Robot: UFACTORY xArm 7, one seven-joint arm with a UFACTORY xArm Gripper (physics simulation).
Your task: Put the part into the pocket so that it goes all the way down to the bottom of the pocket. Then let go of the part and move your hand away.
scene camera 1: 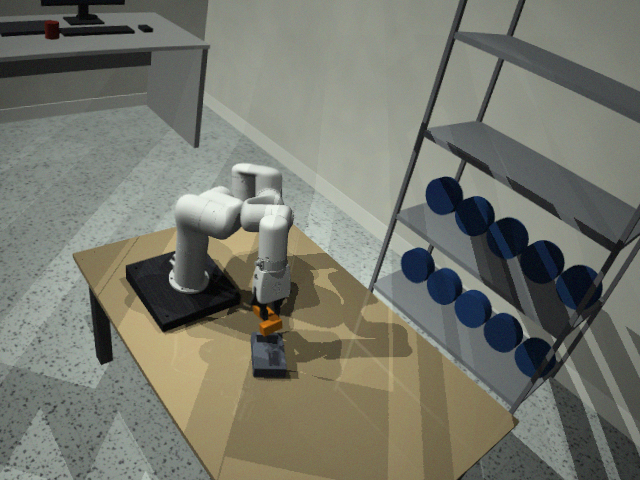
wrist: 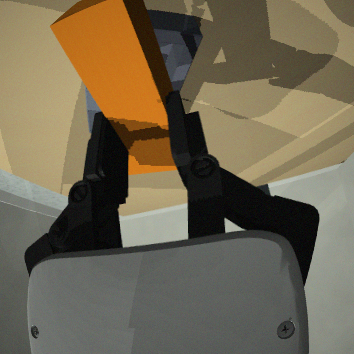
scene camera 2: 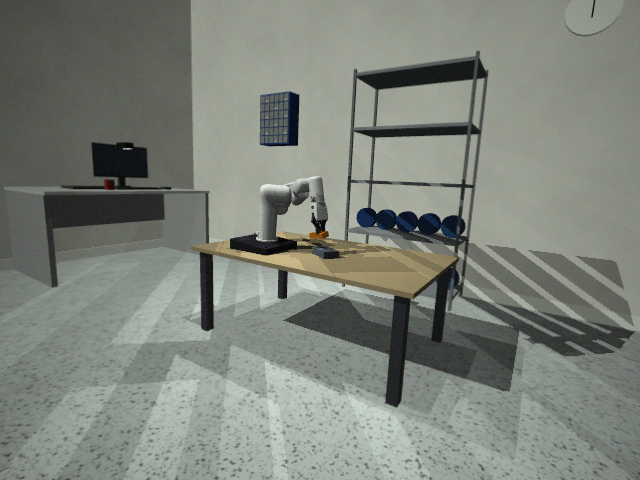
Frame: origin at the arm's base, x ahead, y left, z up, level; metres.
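Seen in the pictures: gripper, fingertip midpoint: [scene camera 1: 269,317] [wrist: 144,118] [scene camera 2: 320,233]; arm's base, link origin: [scene camera 1: 188,279] [scene camera 2: 267,239].
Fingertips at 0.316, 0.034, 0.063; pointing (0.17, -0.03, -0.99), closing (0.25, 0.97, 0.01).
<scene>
Offsets run from my fingertips to a thing's top centre, as dx, dy, dz. Level surfaces: height alone.
The orange part @(-0.016, -0.010, +0.019) [scene camera 1: 270,326] [scene camera 2: 318,235] [wrist: 112,65] is a block held in the air above the table. My gripper [scene camera 1: 267,311] [scene camera 2: 319,230] [wrist: 144,118] is shut on it, with one finger on each side in the wrist view. The grey-blue block with the pocket @(+0.045, -0.035, -0.073) [scene camera 1: 268,367] [scene camera 2: 326,252] [wrist: 172,50] lies on the table below the part. In scene camera 1 the part shows at the far edge of the pocket block, above it. In the wrist view the part hides much of the pocket block, and its pocket floor shows only partly.
The arm's black base plate [scene camera 1: 149,304] [scene camera 2: 265,244] stands on the wooden table @(dz -0.110) [scene camera 1: 330,439] [scene camera 2: 372,276] beside the pocket block. A metal shelf rack [scene camera 1: 413,155] [scene camera 2: 351,155] with blue round things stands beyond the table. A desk [scene camera 1: 175,43] [scene camera 2: 25,217] stands farther back.
</scene>
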